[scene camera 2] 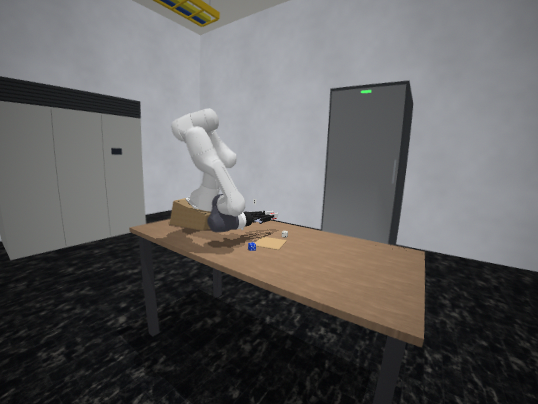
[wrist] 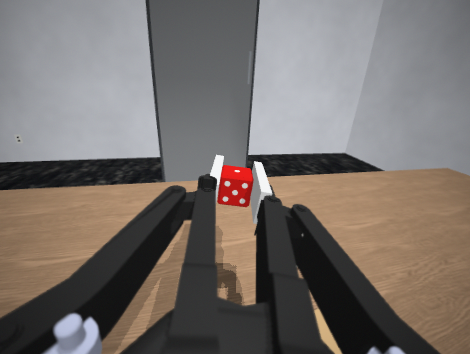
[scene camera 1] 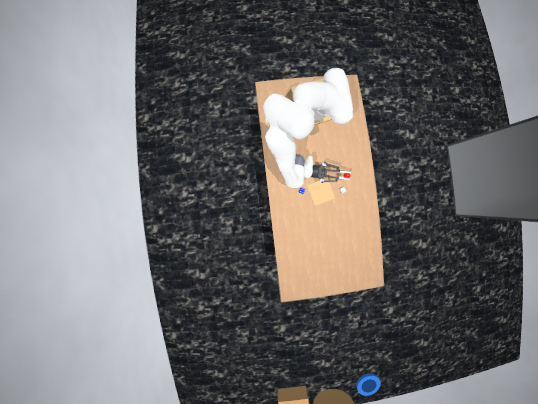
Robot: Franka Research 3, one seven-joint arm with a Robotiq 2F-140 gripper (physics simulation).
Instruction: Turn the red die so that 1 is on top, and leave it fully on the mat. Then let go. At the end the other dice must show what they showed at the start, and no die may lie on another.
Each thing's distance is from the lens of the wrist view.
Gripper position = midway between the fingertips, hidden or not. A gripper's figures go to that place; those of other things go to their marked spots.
my gripper (wrist: 236,171): 20 cm
red die (wrist: 236,183): 18 cm
